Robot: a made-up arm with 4 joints.
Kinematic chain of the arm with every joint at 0, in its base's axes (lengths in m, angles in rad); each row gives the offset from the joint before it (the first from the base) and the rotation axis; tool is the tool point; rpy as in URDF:
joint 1: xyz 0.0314 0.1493 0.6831 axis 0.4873 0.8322 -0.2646
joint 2: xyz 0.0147 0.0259 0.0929 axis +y
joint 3: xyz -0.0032 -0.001 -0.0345 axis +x
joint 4: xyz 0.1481 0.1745 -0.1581 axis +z
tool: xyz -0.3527 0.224 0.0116 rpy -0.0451 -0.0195 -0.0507
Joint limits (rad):
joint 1: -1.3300..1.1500
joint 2: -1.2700..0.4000
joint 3: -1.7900..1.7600
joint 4: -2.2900..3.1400
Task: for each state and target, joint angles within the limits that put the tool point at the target. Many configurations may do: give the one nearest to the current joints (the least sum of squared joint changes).
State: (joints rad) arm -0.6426 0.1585 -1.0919 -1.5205
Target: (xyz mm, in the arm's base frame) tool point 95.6 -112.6 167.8
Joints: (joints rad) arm -0.0799 0.4000 -1.7873 -1.2605
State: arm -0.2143 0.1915 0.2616 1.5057
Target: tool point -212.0 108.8 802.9
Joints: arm 0.4196 0.4000 -0.6058 0.9782
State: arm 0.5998 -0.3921 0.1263 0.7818
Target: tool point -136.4 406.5 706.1
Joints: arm 0.6793 -0.4247 0.1869 0.6171
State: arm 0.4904 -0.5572 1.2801 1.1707
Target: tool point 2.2 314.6 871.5
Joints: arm 0.9658 0.2041 1.7600 1.3160
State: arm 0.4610 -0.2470 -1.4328 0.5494
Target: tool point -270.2 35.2 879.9
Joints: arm 1.1441 0.4000 -1.7865 0.3355
